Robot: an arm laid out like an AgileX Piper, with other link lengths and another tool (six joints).
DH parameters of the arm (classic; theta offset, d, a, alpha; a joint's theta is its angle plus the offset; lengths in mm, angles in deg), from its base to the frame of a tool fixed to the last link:
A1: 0 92.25 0 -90
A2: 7.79 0 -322.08 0
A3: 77.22 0 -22.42 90
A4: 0 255.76 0 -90
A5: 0 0 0 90
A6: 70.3 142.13 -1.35 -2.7
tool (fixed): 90 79.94 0 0
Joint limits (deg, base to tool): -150..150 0..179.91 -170..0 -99.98..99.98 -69.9..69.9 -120..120
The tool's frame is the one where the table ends.
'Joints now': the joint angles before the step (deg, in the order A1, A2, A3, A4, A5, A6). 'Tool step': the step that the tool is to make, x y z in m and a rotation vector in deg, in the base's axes. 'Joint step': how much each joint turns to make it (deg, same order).
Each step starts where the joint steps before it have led.
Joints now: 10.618, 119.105, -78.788, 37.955, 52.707, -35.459
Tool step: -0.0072, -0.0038, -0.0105, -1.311, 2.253, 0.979
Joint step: 0.005, 1.055, -0.003, -1.743, 1.288, 0.779
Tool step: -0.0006, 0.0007, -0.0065, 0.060, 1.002, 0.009
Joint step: -0.004, 1.054, -0.291, 0.188, 0.262, -0.001
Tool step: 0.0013, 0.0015, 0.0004, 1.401, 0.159, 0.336
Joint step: -0.487, 0.507, -0.367, 1.576, 0.723, -1.647
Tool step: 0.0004, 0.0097, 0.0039, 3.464, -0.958, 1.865
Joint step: -0.233, 0.453, -0.008, 4.106, 0.818, -4.941
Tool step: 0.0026, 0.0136, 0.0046, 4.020, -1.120, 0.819
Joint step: 0.121, 0.624, -0.003, 5.067, 0.294, -4.517
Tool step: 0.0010, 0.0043, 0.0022, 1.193, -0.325, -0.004
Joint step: 0.094, 0.090, 0.011, 1.529, 0.037, -1.061
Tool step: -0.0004, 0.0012, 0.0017, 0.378, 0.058, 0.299
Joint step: -0.002, 0.003, -0.209, 0.222, 0.486, -0.197
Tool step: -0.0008, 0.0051, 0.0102, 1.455, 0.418, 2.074
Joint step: -0.005, 0.250, -2.208, -0.002, 3.323, -0.112
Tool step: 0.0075, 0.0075, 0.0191, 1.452, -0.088, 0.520
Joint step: 0.239, 0.073, -4.068, -0.114, 3.177, 2.357
